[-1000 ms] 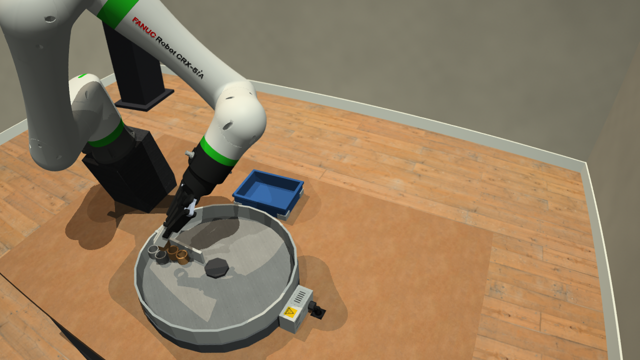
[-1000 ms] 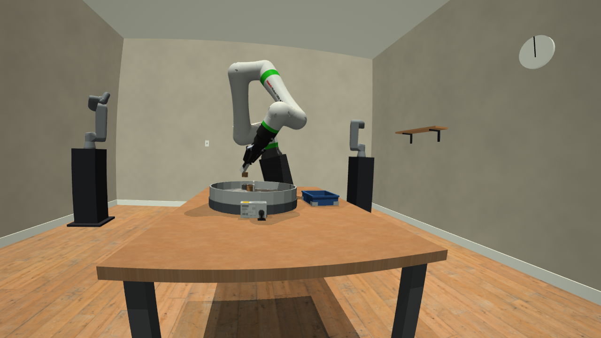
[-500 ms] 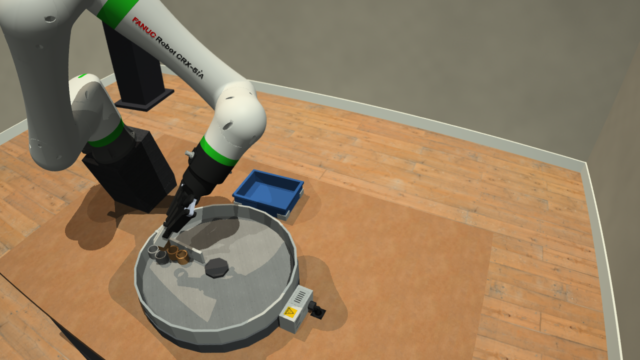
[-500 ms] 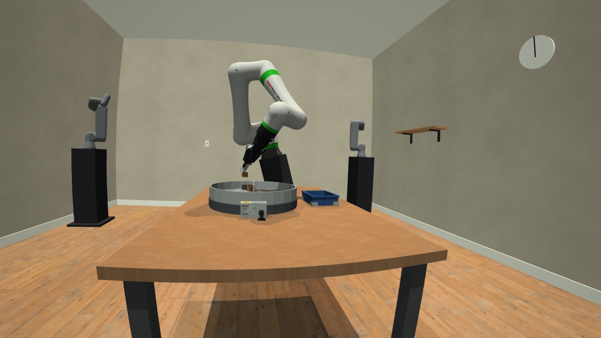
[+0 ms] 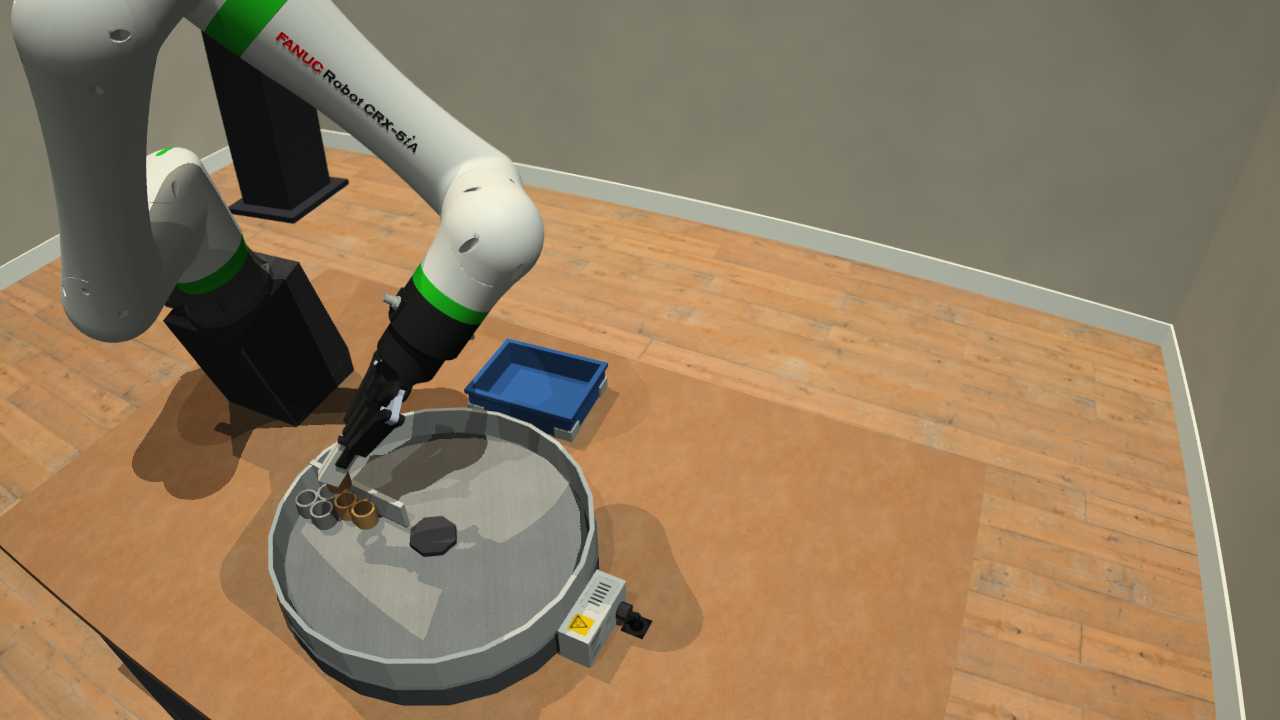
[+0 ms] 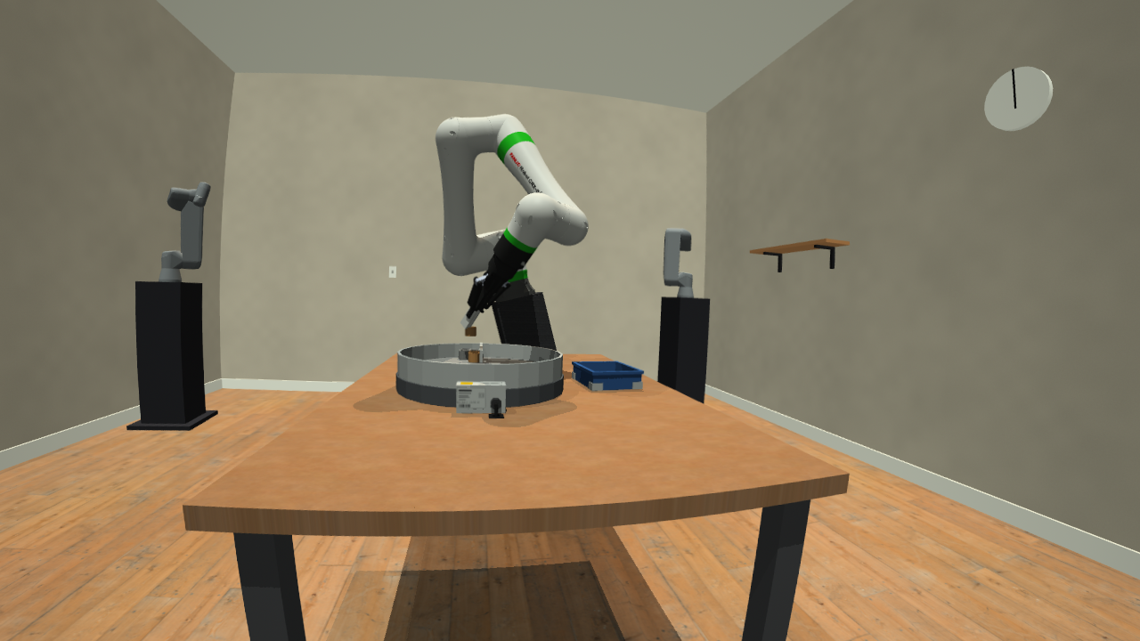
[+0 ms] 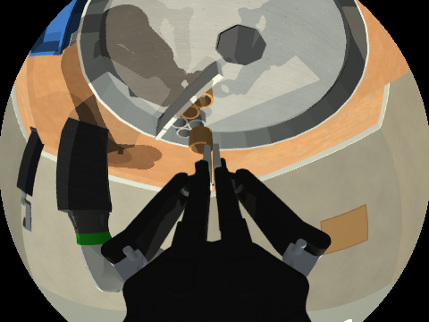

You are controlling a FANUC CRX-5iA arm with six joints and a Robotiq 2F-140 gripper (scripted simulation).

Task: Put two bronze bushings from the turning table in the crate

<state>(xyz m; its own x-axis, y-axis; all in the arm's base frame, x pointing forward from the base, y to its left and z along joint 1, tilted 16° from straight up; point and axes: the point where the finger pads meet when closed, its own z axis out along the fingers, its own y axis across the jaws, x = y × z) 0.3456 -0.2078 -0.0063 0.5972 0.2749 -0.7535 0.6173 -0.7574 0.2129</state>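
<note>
My hand is 370 mm to the right of the blue crate, 150 mm above it and 90 mm short of it. Also, from my hand: grey turning table: 130 mm below, 100 mm ahead, 20 mm to the left.
</note>
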